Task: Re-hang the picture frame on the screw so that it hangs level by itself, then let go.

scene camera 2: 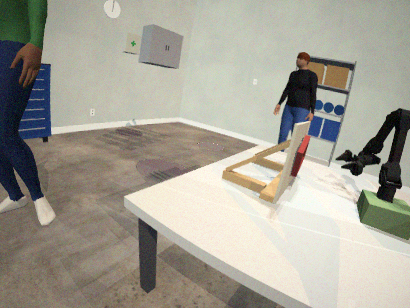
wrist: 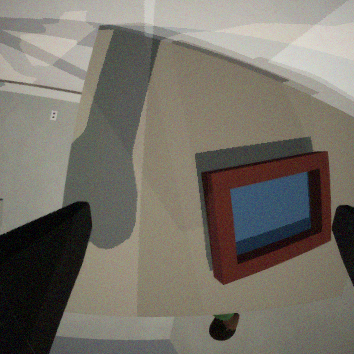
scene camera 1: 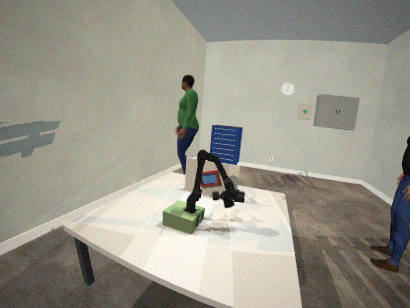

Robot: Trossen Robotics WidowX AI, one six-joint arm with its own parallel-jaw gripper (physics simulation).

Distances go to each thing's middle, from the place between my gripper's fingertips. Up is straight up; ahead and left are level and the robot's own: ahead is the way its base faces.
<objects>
I see the picture frame (wrist: pixel 259 214) 170 mm ahead of my hand, 210 mm to the left of it and 20 mm above it. From my hand the other things lie so: wooden board stand (scene camera 2: pixel 267 192): 320 mm ahead, 230 mm to the left, 30 mm below; beige upright board (scene camera 2: pixel 300 130): 190 mm ahead, 210 mm to the left, 10 mm above.
</objects>
